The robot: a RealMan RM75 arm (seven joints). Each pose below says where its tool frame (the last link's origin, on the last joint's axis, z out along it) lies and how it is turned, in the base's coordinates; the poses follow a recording.
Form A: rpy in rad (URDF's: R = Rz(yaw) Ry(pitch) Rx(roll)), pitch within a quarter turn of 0, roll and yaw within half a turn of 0; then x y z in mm.
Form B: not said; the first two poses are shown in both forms.
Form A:
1: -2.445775 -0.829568 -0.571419 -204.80 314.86 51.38
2: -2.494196 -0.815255 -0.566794 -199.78 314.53 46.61
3: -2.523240 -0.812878 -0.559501 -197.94 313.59 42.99
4: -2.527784 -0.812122 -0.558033 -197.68 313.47 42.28
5: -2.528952 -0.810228 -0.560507 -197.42 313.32 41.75
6: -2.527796 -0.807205 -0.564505 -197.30 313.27 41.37
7: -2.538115 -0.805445 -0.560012 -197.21 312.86 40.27
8: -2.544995 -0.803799 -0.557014 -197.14 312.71 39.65
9: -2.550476 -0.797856 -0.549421 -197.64 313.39 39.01
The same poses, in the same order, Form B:
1: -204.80 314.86 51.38 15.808 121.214 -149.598
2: -199.78 314.53 46.61 13.614 123.157 -150.398
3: -197.94 313.59 42.99 12.351 124.065 -151.247
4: -197.68 313.47 42.28 12.180 124.221 -151.366
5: -197.42 313.32 41.75 12.019 124.331 -151.314
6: -197.30 313.27 41.37 11.943 124.423 -151.128
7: -197.21 312.86 40.27 11.619 124.780 -151.401
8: -197.14 312.71 39.65 11.413 125.036 -151.563
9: -197.64 313.39 39.01 11.675 125.434 -151.473
